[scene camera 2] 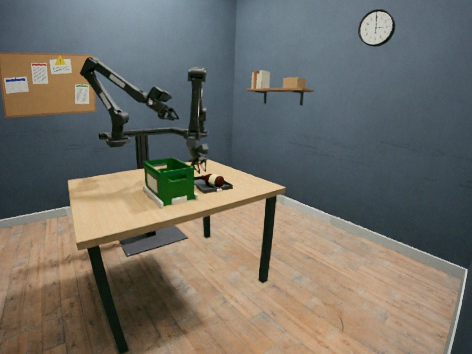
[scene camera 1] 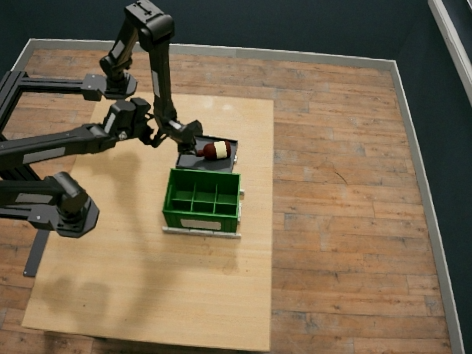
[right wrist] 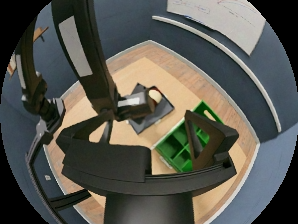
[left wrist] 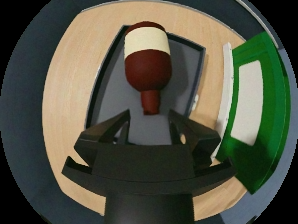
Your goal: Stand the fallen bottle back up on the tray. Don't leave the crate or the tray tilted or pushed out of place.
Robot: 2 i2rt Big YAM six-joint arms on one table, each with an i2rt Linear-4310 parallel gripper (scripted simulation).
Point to a bottle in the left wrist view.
148, 70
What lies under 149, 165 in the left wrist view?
My left gripper.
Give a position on a green crate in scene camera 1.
219, 191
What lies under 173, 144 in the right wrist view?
A green crate.
